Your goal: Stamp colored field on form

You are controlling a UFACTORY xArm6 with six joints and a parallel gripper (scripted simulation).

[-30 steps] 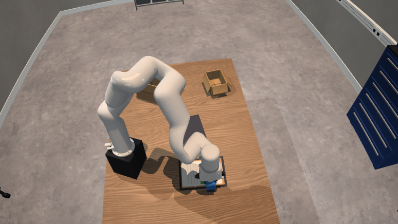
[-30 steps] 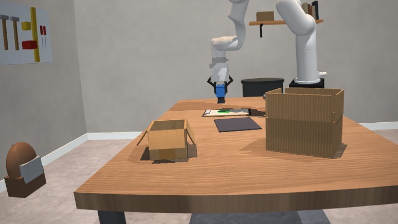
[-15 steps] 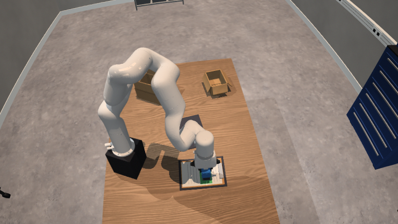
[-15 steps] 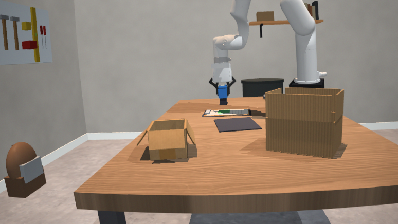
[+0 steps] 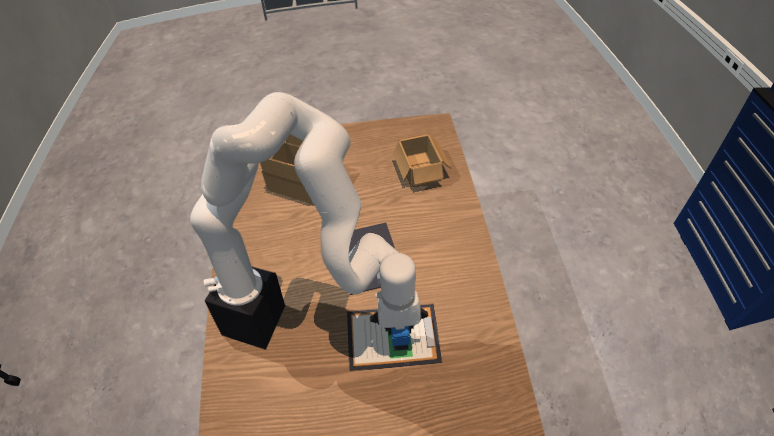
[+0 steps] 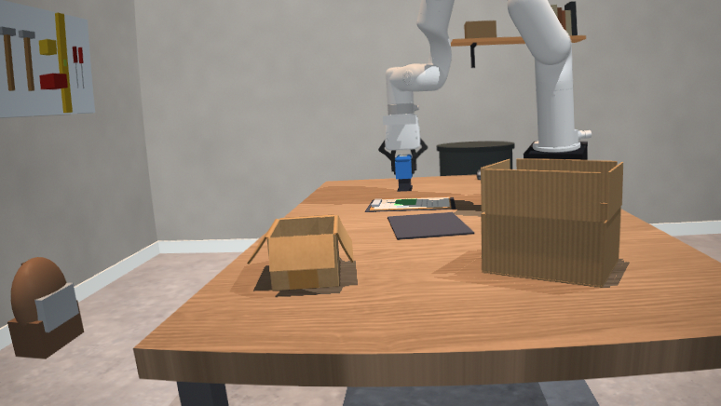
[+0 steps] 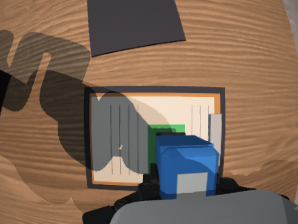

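The clipboard lies 20 mm to the left of my hand and 100 mm below it. Also, from my hand: blue stamp (20 mm below); then dark mat (10 mm behind, 300 mm to the left, 100 mm below).
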